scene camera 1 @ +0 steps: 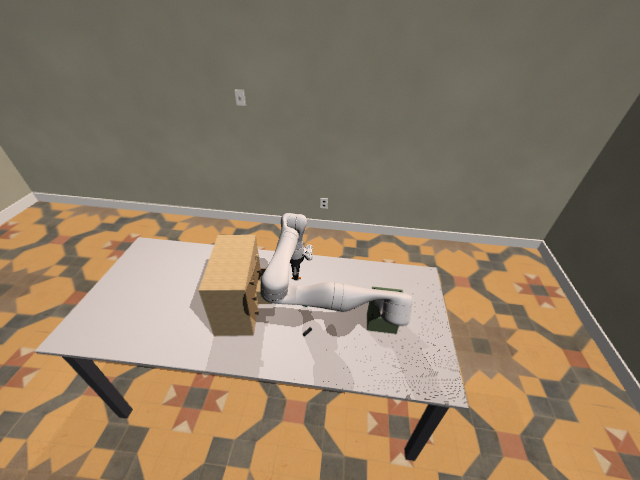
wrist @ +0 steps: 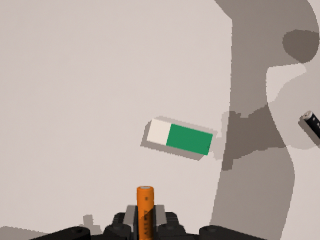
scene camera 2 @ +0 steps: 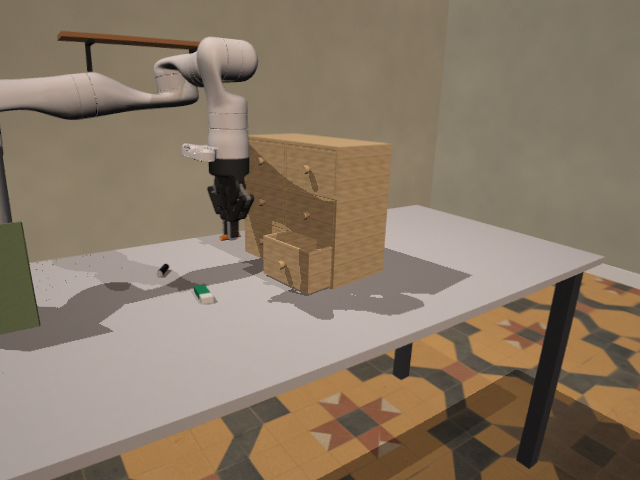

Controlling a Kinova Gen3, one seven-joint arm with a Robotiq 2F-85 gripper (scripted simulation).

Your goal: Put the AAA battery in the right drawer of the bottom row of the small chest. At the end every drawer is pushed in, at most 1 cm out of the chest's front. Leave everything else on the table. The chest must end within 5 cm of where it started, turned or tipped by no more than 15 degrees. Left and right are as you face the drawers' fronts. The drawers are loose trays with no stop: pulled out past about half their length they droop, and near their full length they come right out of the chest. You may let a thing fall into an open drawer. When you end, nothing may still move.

Path:
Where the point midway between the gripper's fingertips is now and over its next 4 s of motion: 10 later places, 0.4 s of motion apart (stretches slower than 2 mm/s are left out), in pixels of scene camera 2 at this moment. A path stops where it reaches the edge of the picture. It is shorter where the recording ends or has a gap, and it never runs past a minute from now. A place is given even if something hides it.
My gripper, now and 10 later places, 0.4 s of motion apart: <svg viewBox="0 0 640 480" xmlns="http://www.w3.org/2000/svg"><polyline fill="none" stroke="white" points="230,238 232,238 234,238 236,236 238,230 234,236 232,238 232,236 234,236 241,235 256,233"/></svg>

